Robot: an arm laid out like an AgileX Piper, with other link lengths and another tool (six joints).
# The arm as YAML. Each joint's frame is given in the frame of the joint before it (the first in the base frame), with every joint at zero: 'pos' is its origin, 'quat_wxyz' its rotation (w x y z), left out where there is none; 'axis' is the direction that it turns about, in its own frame. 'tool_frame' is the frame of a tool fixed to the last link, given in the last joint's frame.
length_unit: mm
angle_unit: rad
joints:
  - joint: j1
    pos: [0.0, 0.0, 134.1]
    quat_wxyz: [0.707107, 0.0, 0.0, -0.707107]
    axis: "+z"
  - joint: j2
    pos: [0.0, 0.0, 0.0]
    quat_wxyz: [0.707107, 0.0, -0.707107, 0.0]
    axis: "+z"
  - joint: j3
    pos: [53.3, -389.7, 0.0]
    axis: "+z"
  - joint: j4
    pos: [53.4, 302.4, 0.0]
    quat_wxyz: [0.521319, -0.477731, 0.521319, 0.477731]
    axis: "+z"
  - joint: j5
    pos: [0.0, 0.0, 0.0]
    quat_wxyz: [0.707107, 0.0, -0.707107, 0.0]
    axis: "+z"
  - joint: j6
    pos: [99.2, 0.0, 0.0]
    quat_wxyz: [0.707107, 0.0, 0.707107, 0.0]
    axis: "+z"
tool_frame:
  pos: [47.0, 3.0, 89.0]
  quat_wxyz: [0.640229, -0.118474, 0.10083, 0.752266]
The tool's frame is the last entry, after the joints.
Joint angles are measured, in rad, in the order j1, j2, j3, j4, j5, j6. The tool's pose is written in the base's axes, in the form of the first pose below.
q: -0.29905, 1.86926, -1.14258, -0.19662, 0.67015, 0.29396
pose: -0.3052 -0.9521 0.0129 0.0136 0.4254 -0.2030 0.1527
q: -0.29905, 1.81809, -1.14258, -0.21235, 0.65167, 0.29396
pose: 0.2999 0.9536 -0.0179 0.0211 0.4273 -0.2049 0.1782
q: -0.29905, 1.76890, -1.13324, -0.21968, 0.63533, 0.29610
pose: 0.2977 0.9532 -0.0194 0.0492 0.4248 -0.2045 0.1993
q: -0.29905, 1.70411, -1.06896, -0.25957, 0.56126, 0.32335
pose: 0.2918 0.9521 -0.0257 0.0873 0.4141 -0.2027 0.2133
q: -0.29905, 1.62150, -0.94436, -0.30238, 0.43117, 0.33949
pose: 0.2723 0.9530 -0.0283 0.1301 0.3944 -0.1946 0.2169
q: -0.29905, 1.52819, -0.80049, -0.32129, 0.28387, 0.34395
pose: 0.2513 0.9517 -0.0198 0.1753 0.3700 -0.1804 0.2168
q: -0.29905, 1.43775, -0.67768, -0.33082, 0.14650, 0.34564
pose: 0.2323 0.9465 -0.0082 0.2240 0.3488 -0.1659 0.2204
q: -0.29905, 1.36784, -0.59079, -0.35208, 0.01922, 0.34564
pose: 0.2081 0.9389 -0.0009 0.2741 0.3372 -0.1544 0.2284
